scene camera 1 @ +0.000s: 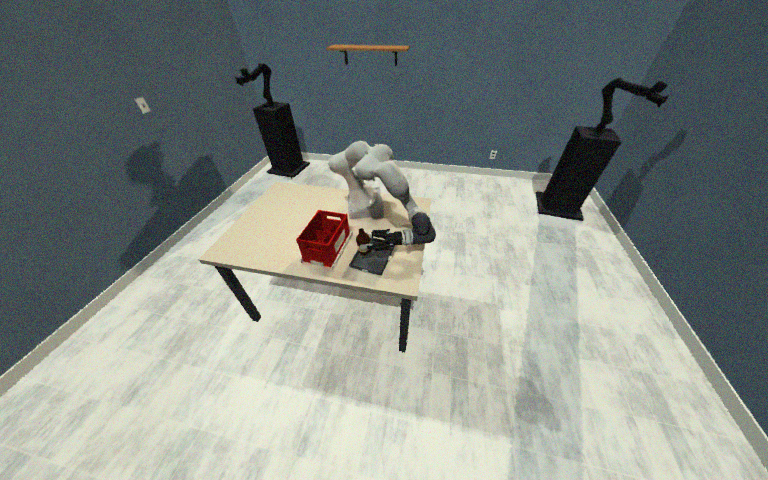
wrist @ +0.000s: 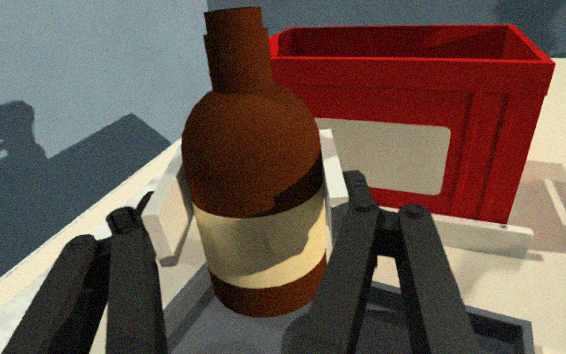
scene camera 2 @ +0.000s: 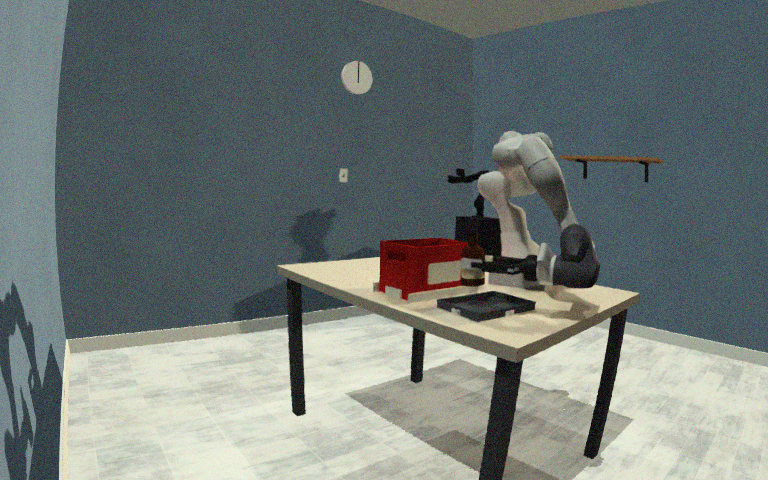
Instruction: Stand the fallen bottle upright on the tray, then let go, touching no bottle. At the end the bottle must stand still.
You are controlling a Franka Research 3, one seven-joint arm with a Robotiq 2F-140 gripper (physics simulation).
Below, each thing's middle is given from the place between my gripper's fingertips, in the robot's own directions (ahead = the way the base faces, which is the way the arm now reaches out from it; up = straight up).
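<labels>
With the brown bottle (scene camera 2: 473,251), my gripper is 10 mm past it and 20 mm to the right of it, and also 10 mm below it. The low pale strip (wrist: 488,237) is 30 mm behind my hand, 130 mm to the right of it and 130 mm below it.
</labels>
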